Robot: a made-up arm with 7 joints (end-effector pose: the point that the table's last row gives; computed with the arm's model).
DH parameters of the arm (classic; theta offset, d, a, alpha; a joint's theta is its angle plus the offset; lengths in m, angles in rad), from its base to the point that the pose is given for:
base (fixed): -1.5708 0.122 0 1.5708
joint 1: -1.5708 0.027 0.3 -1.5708
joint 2: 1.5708 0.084 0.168 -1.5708
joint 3: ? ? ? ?
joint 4: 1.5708 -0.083 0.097 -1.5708
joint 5: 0 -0.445 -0.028 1.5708
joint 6: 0 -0.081 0.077 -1.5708
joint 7: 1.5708 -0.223 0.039 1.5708
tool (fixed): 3.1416 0.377 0 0
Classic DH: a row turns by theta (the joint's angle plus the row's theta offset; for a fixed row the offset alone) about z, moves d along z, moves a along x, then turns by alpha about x.
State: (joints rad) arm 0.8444 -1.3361 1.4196 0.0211 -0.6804 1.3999 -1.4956
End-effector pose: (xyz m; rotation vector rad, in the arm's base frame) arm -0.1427 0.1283 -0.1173 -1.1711 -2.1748 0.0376
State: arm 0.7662 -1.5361 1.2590 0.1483 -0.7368 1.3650 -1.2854
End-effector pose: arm -0.0475 0.0903 -0.2141 -1.3903 -2.0288 0.2860
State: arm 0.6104 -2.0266 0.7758 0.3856 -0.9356 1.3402 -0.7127
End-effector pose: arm -0.0773 -0.1153 -0.3988 -1.3559 -1.5902 1.2310
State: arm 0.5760 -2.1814 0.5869 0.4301 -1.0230 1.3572 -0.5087
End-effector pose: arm -0.1308 -0.1878 -0.4019 -1.1164 -1.4427 1.5652
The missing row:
joint 3: 1.5708 -0.146 0.134 1.5708
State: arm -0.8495 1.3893 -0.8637 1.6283 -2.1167 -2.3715 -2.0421
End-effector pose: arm -0.1111 0.3463 0.2128 -0.2268 0.3241 -0.7265
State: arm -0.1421 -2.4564 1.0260 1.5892 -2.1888 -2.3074 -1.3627
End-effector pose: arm 0.2774 -0.4171 -0.3692 1.3817 0.0938 2.0753
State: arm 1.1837 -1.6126 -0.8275 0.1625 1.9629 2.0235 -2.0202
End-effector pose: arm 0.1526 -0.3426 -0.5692 -0.3997 2.0313 0.2284
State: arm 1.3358 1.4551 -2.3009 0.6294 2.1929 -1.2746 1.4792
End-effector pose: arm -0.0509 -0.0487 0.9487 0.8553 0.1292 2.0701
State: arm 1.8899 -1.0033 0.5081 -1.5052 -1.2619 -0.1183 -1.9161
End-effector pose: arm -0.6536 -0.7632 0.5113 0.2888 0.0472 1.9700
